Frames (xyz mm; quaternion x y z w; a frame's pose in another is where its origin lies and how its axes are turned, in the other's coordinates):
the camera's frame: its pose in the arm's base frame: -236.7 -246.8 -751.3 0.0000 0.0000 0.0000 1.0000
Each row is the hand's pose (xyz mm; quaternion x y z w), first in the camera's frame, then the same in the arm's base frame.
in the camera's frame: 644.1 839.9 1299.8 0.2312 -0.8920 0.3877 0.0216
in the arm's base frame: 407.4 593.1 548.5 0.2312 -0.8920 0.3877 0.0216
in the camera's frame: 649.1 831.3 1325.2 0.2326 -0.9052 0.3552 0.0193
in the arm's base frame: 412.4 584.5 573.9 0.2326 -0.9052 0.3552 0.0193
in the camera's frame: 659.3 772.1 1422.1 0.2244 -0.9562 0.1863 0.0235
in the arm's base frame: 422.6 525.3 670.8 0.2244 -0.9562 0.1863 0.0235
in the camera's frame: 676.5 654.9 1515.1 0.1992 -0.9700 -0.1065 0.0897
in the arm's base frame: 439.8 408.1 763.8 0.1992 -0.9700 -0.1065 0.0897
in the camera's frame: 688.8 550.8 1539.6 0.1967 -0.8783 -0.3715 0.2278
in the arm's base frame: 452.1 304.0 788.3 0.1967 -0.8783 -0.3715 0.2278
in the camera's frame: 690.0 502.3 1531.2 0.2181 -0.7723 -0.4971 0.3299
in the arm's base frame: 453.3 255.5 779.9 0.2181 -0.7723 -0.4971 0.3299
